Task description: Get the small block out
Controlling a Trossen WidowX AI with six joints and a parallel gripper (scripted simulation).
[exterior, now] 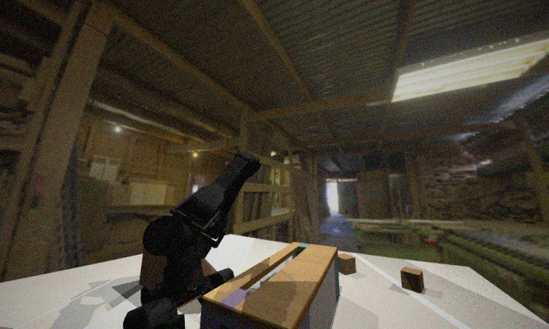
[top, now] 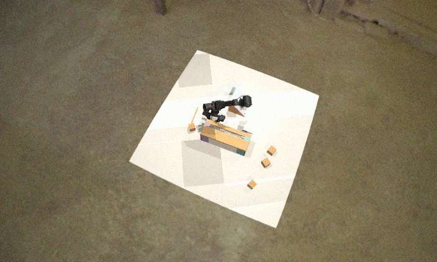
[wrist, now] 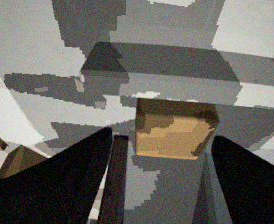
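The tan block lies 2 cm behind my gripper tip. Also, from my gripper tip: box: 16 cm to the left, 5 cm ahead, 4 cm above.
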